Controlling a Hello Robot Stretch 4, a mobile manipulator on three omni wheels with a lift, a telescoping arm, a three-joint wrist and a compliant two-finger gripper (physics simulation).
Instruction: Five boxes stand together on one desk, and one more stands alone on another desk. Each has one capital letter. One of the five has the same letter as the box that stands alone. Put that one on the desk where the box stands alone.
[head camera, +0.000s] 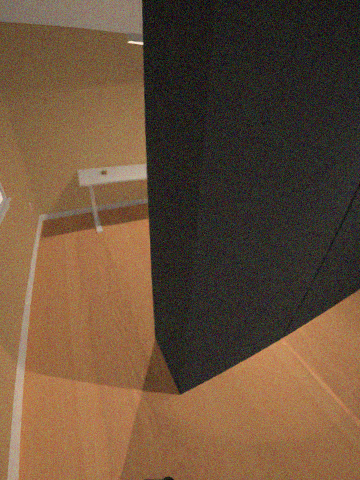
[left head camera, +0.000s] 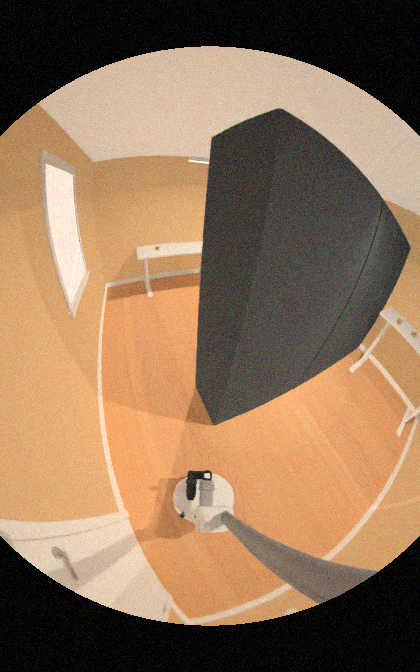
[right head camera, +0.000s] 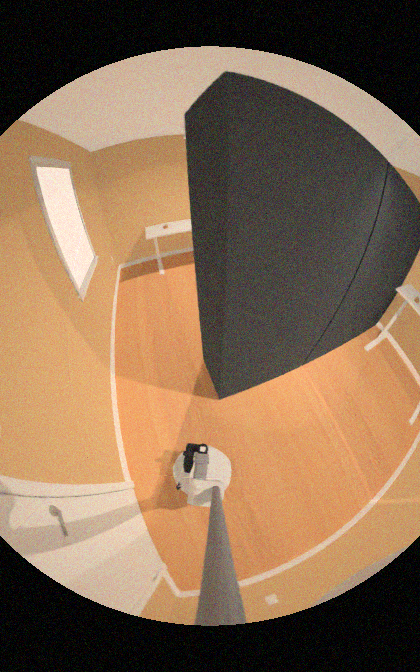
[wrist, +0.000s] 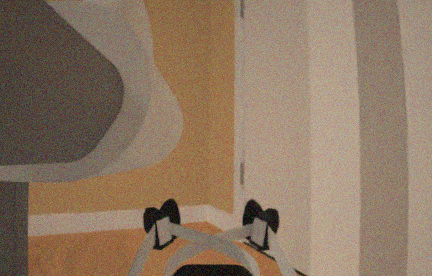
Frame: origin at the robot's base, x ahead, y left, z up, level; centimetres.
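Seen in the pictures: gripper, fingertip midpoint: (wrist: 211, 215).
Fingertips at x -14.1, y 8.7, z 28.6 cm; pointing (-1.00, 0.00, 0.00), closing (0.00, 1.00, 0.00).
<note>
A point is followed by its place in that frame.
A small brown box (head camera: 104, 172) @(x 299.4, y 95.3, z 72.7 cm) (left head camera: 157, 248) (right head camera: 165, 226) stands on a white desk (head camera: 127, 174) @(x 302.7, y 64.4, z 69.3 cm) (left head camera: 182, 248) (right head camera: 181, 227) at the far wall; its letter is too small to read, and the desk's right part is hidden. At the right, another white desk (left head camera: 388, 314) (right head camera: 404, 291) shows in part. A box (left head camera: 399, 321) and a second box (left head camera: 414, 334) are on it; their letters are unreadable. My gripper (wrist: 211, 215) @(x -14.1, y 8.7, z 28.6 cm) is open and empty in the wrist view, away from both desks.
A tall dark partition (head camera: 250, 175) @(x 71.1, y -22.6, z 136.1 cm) (left head camera: 295, 250) (right head camera: 295, 225) stands ahead and to the right, between the desks. A window (left head camera: 65, 235) (right head camera: 65, 225) is in the left wall. A white door (left head camera: 90, 560) (right head camera: 85, 530) (wrist: 280, 125) @(x -75.9, y 32.3, z 44.4 cm) is close behind at the left.
</note>
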